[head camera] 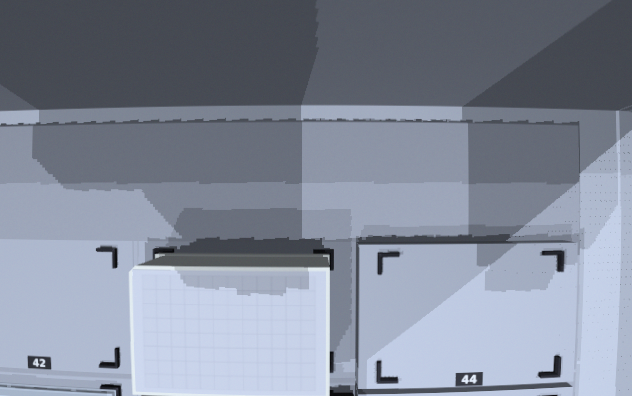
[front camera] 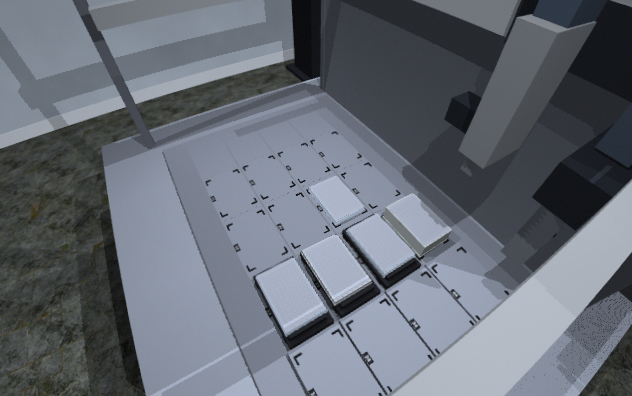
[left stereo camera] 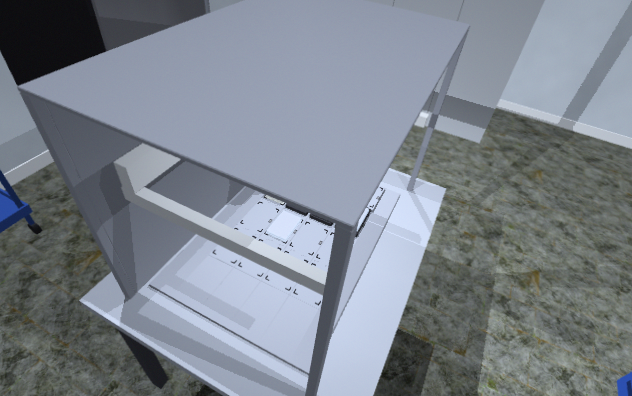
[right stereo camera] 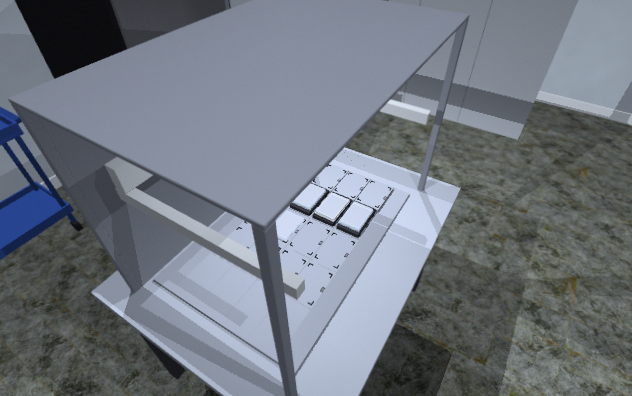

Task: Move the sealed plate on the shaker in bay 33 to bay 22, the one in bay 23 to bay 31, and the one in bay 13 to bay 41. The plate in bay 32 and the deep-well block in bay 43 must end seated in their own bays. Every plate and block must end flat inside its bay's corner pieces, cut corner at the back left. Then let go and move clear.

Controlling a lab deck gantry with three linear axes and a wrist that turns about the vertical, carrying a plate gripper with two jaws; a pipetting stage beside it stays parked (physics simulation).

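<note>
The sealed pale plates on black shakers stand in front of the deep-well block: bay 33 plate, bay 23 plate, bay 13 plate. The bay 32 plate lies flat. The cream deep-well block stands in bay 43, its visible back base edge between the corner pieces. Bay 22, bay 31 and bay 41 hold no plate. The gripper's jaws cannot be made out in any view.
A pale column hangs above the back of the deck in the front view. A dark block hangs at its right. Bay 44 lies right of the block. A long beam crosses the enclosure's side opening.
</note>
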